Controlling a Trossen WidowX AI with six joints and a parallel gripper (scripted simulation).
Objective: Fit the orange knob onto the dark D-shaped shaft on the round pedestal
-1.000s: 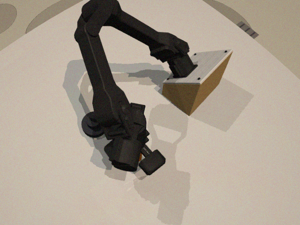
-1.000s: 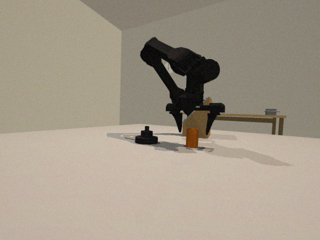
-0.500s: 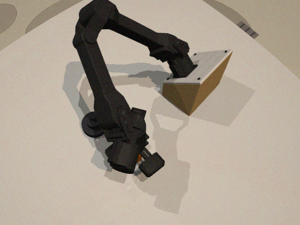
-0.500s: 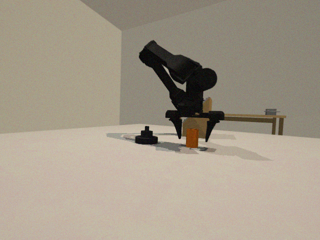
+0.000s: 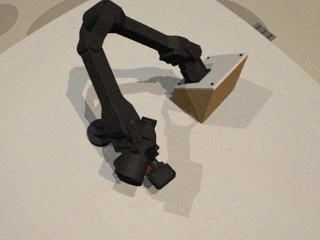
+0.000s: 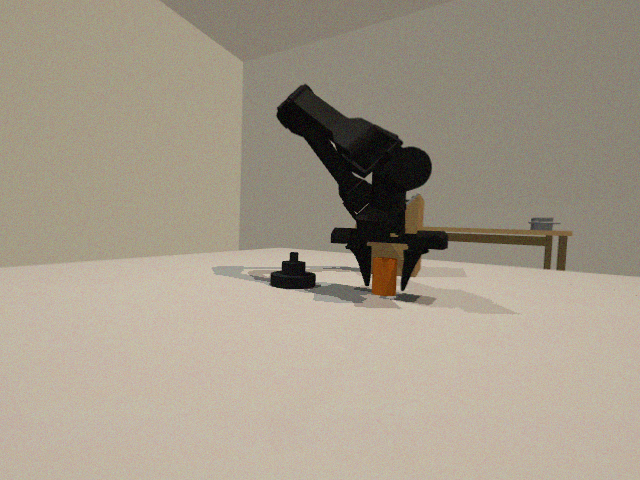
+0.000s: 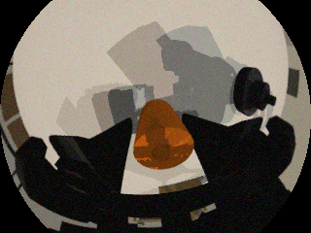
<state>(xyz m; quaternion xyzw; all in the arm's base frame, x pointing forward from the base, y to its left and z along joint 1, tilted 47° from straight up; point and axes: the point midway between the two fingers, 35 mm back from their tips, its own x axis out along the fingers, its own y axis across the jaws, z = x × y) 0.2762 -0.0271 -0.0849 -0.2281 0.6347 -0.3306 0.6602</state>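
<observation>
My gripper tip is 10 mm short of the round dark pedestal, 170 mm to the left of it and 20 mm below it. The rest, counted from my gripper tip: orange knob 20 mm above.
</observation>
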